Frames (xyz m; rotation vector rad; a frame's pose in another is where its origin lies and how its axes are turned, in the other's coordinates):
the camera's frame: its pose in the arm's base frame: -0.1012 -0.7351 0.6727 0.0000 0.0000 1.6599
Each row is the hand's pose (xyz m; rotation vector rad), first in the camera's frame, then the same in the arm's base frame.
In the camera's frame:
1: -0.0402 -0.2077 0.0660 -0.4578 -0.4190 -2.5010
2: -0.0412 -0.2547 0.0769 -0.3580 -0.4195 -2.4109
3: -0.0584 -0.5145 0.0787 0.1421 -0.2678 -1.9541
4: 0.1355 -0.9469 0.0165 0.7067 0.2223 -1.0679
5: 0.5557 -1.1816 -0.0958 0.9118 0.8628 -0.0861
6: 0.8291 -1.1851 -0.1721 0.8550 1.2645 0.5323
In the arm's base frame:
1: 0.1093 -0.7567 0.7387 0.0002 -0.4827 -0.8839
2: 0.1562 -0.7535 0.7496 0.0537 -0.4325 -0.7850
3: 0.4165 -0.7475 0.7514 0.2496 -0.0645 -0.3049
4: 0.8299 -0.5159 0.6892 0.3010 0.6460 0.5207
5: 1.0263 -0.0765 0.5769 -0.0233 1.3747 1.3336
6: 1.0054 0.1962 0.5006 -0.4247 1.7708 1.7880

